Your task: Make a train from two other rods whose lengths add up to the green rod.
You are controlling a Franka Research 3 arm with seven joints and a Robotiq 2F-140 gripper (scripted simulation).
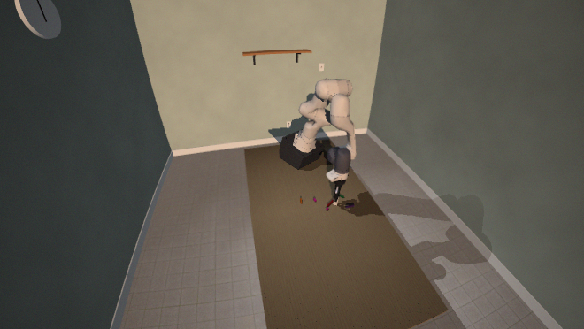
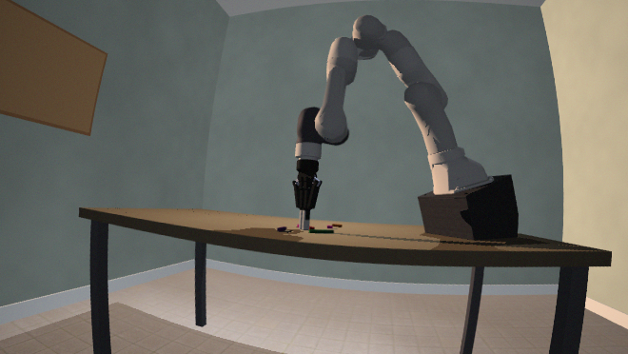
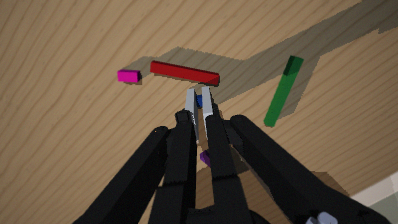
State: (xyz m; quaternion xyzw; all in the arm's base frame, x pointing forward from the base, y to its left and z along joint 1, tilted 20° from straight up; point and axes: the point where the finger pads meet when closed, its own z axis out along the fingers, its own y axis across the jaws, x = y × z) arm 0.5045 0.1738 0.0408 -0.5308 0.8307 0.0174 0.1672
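Right now my hand is 30 mm to the left of the red rod and 30 mm above it. The rest, counted from my hand: blue rod 30 mm below; purple rod 30 mm ahead, 90 mm to the left, 30 mm below; green rod 80 mm behind, 40 mm to the left, 30 mm below.
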